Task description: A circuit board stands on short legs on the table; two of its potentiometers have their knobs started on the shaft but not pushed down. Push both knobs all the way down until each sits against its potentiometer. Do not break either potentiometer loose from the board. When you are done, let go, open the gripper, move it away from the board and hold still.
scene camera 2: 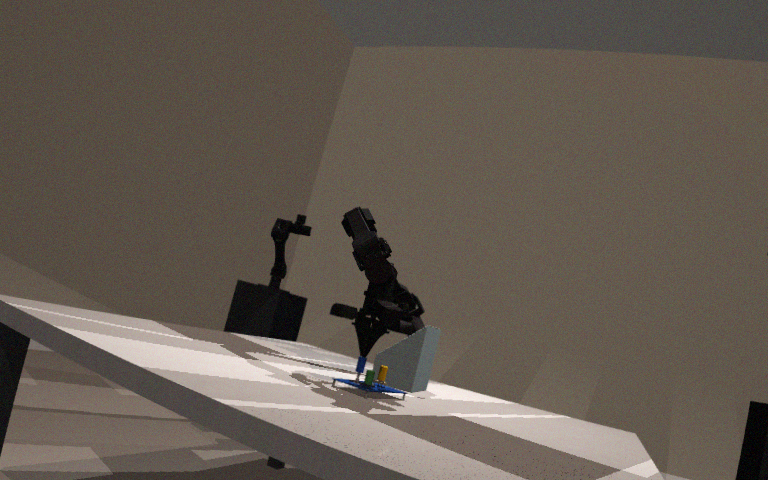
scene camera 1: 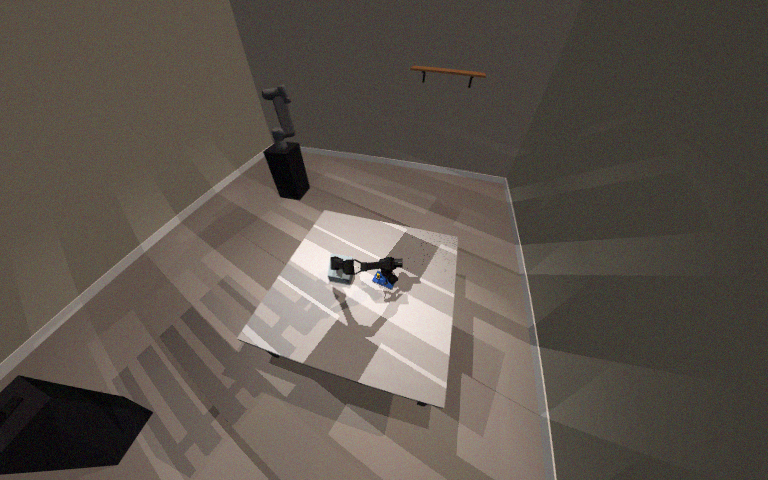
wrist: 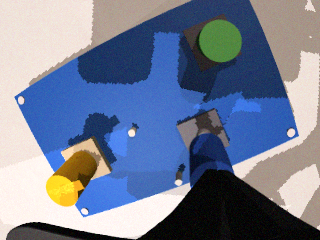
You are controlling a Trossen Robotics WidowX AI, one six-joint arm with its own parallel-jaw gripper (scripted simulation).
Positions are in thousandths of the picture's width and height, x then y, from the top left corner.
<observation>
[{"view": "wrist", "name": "my gripper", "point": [673,752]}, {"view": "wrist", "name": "blue knob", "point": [648,631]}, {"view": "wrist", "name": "yellow knob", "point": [205,777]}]
</observation>
